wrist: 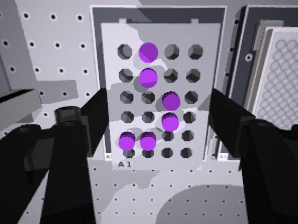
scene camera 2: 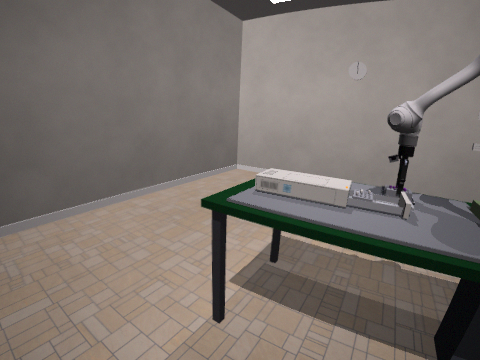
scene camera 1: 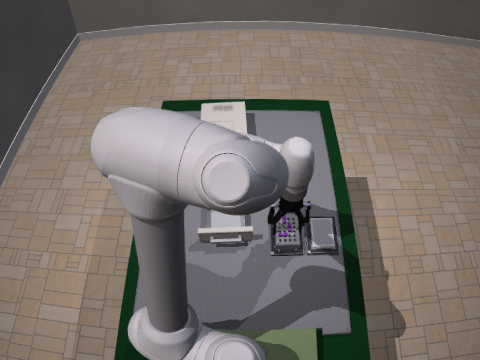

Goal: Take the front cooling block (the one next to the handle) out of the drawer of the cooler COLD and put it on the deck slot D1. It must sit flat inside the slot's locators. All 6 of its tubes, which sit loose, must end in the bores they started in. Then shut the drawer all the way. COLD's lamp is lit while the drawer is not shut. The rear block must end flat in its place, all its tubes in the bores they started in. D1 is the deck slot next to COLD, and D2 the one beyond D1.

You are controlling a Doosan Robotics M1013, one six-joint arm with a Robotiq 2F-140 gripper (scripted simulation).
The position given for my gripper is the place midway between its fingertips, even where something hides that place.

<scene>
In view: my gripper (wrist: 157,102), a cooler COLD (scene camera 2: 327,190) and a cooling block (wrist: 187,69).
The cooler COLD is seen too in scene camera 1 (scene camera 1: 232,115).
</scene>
